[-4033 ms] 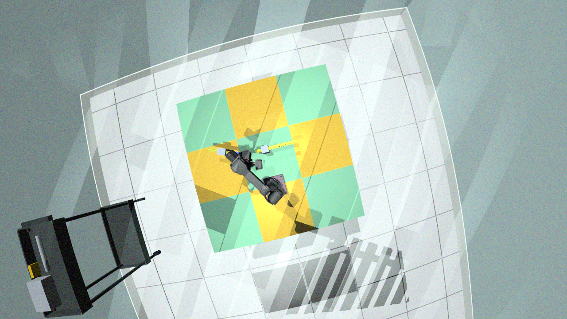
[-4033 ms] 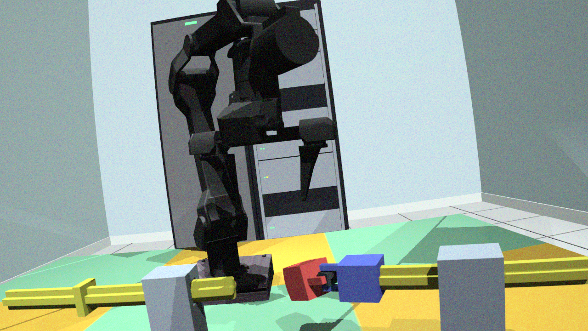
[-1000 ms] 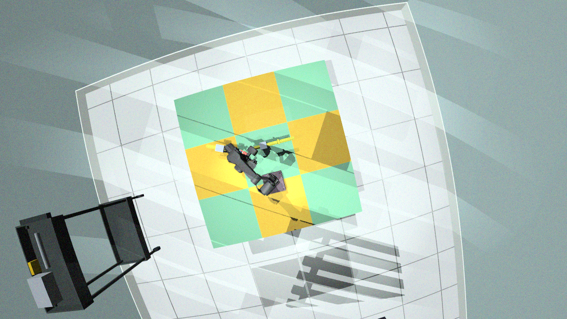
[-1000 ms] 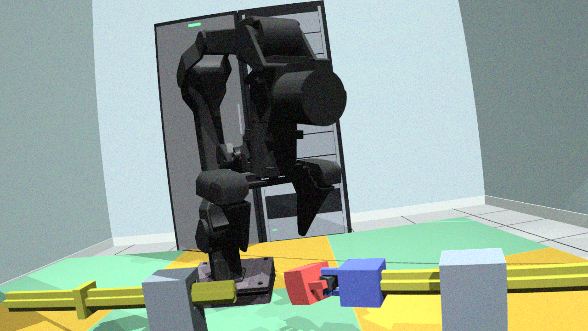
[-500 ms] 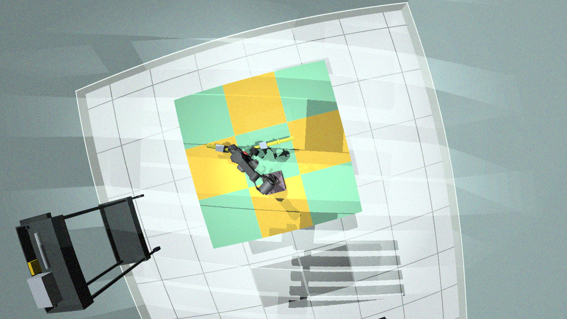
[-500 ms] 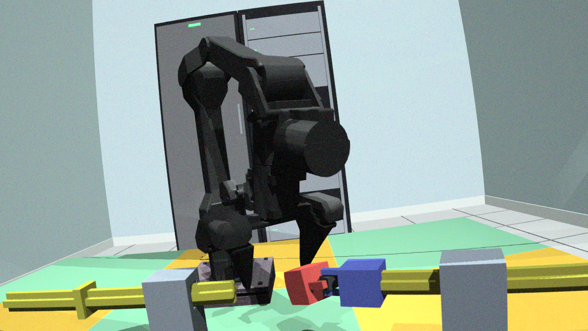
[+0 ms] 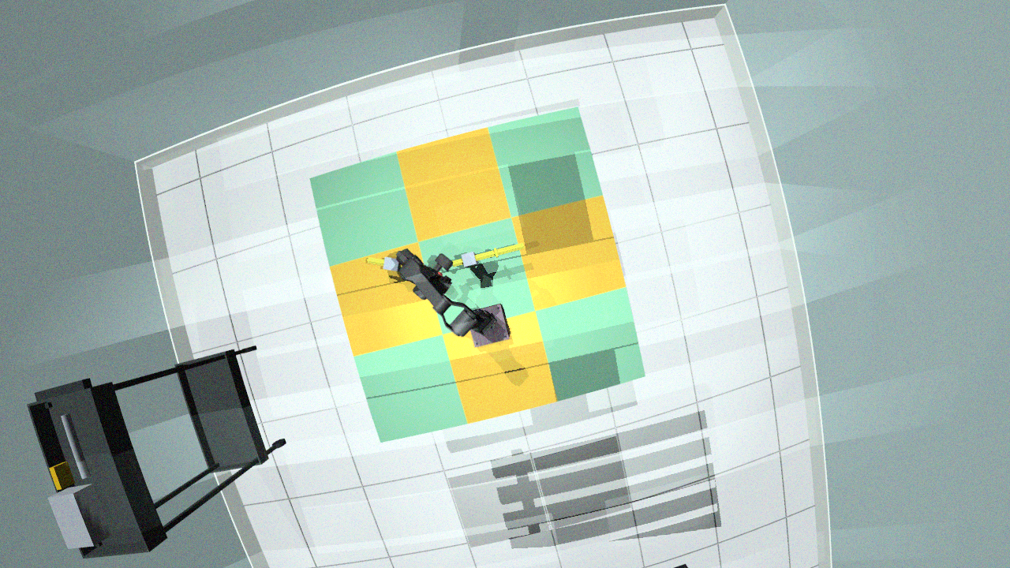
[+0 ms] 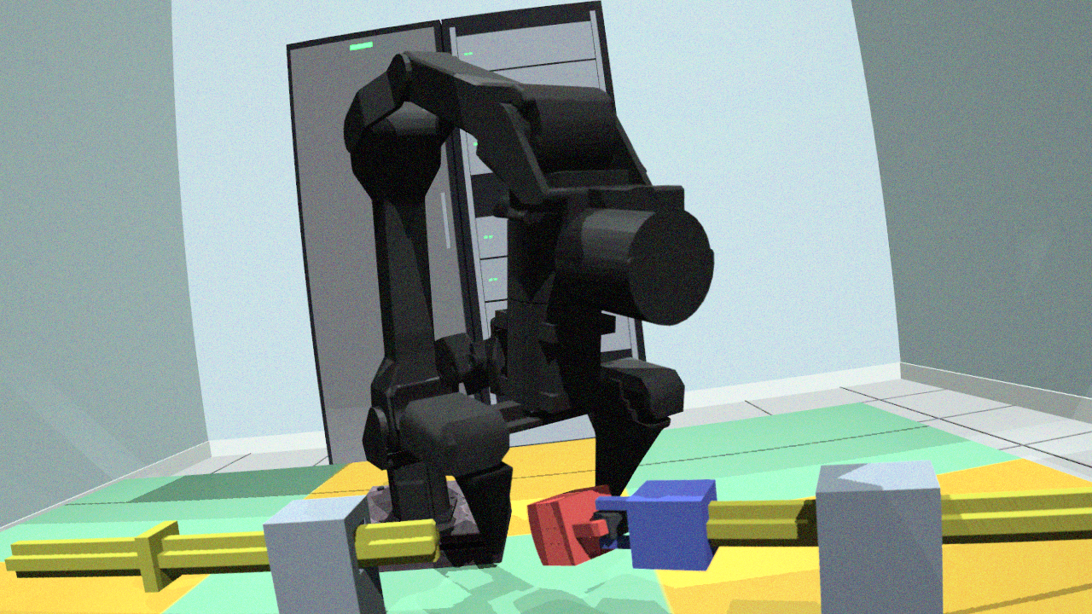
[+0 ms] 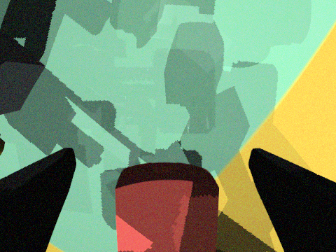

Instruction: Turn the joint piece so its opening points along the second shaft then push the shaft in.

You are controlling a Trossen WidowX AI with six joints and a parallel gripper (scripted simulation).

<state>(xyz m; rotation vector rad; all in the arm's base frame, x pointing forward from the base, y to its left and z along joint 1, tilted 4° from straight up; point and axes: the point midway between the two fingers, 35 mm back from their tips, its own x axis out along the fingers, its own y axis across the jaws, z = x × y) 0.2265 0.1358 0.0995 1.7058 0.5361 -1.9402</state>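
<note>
Now: gripper tip 2 cm to the right of the red square joint piece, 2 cm short of it and 1 cm below it.
</note>
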